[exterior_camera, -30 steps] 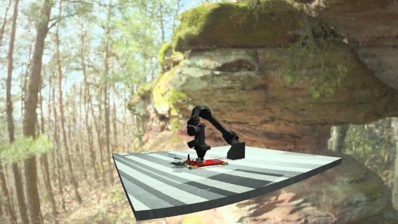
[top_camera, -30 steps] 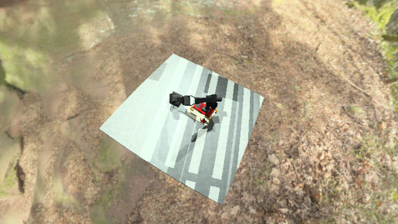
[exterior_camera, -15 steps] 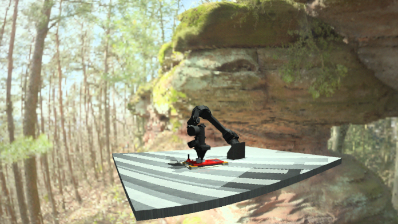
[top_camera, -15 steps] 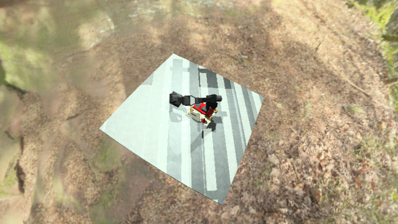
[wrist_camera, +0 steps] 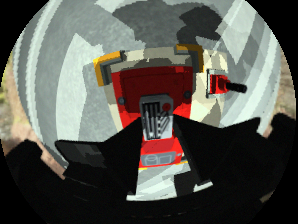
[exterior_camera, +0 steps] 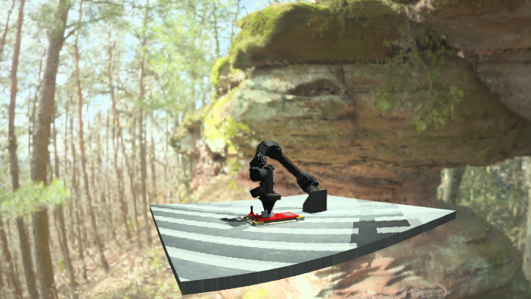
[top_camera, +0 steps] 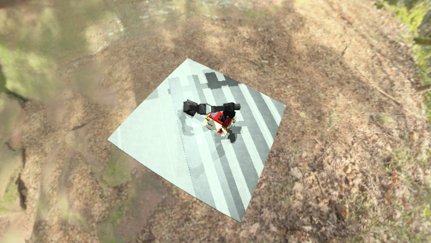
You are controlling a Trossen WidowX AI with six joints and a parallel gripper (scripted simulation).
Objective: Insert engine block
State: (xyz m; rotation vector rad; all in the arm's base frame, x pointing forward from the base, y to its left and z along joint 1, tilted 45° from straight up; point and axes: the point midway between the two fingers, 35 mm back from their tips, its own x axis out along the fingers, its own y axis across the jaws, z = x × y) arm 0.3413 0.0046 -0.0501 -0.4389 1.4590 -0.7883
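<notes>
The grey engine block is 10 mm below my gripper tip.
</notes>
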